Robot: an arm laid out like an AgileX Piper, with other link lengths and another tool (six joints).
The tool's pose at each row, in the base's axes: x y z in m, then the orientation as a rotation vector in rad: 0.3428 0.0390 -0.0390 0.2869 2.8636 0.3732; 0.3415 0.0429 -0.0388 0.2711 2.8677 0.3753; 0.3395 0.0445 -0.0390 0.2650 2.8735 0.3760; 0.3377 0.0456 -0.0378 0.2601 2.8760 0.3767; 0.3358 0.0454 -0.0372 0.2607 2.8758 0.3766; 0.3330 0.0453 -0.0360 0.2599 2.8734 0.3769; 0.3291 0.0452 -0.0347 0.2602 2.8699 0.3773; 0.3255 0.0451 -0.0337 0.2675 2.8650 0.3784; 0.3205 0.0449 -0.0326 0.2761 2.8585 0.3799; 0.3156 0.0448 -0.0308 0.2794 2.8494 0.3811; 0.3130 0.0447 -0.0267 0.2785 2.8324 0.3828; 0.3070 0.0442 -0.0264 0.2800 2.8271 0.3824; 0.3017 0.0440 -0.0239 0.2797 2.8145 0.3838; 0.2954 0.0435 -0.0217 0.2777 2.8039 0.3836; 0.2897 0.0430 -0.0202 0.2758 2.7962 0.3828
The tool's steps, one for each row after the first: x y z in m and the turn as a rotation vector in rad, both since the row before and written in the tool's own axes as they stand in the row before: 0.0021 0.0035 0.0004 -0.0021 0.0044 -0.0104; 0.0023 0.0012 0.0000 0.0000 0.0058 -0.0038; 0.0017 0.0011 -0.0013 -0.0005 0.0026 -0.0031; 0.0017 -0.0003 -0.0011 0.0001 -0.0002 0.0004; 0.0024 -0.0002 -0.0018 -0.0007 -0.0023 -0.0007; 0.0034 -0.0003 -0.0022 -0.0008 -0.0034 0.0000; 0.0032 -0.0003 -0.0019 -0.0009 -0.0046 0.0048; 0.0045 -0.0006 -0.0024 -0.0013 -0.0061 0.0057; 0.0043 -0.0003 -0.0030 -0.0021 -0.0087 0.0019; 0.0015 0.0007 -0.0046 -0.0042 -0.0163 -0.0013; 0.0055 -0.0013 -0.0021 -0.0005 -0.0052 0.0007; 0.0044 -0.0003 -0.0039 -0.0032 -0.0120 -0.0007; 0.0053 -0.0008 -0.0041 -0.0020 -0.0104 -0.0020; 0.0048 -0.0009 -0.0033 -0.0011 -0.0076 -0.0018
